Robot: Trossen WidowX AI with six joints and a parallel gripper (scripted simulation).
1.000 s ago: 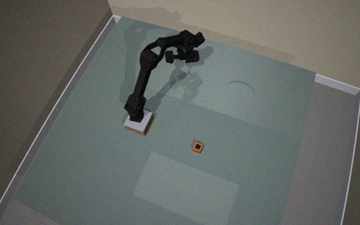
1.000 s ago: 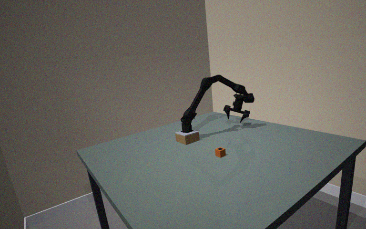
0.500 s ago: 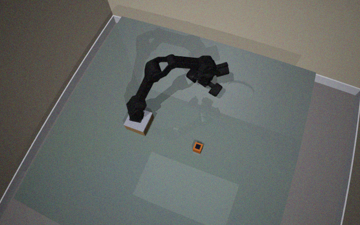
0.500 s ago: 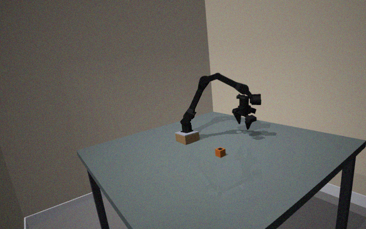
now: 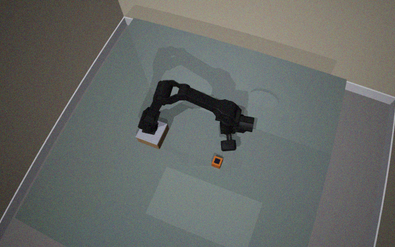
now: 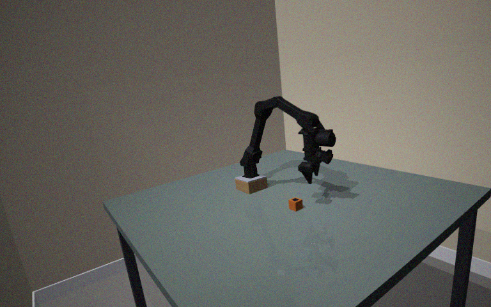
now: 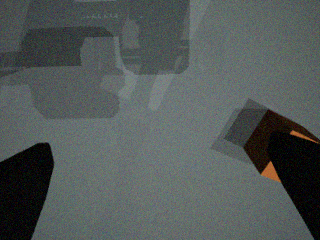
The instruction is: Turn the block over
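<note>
Now: gripper tip 11 cm to the left of the block, 7 cm above it and 2 cm past it.
</note>
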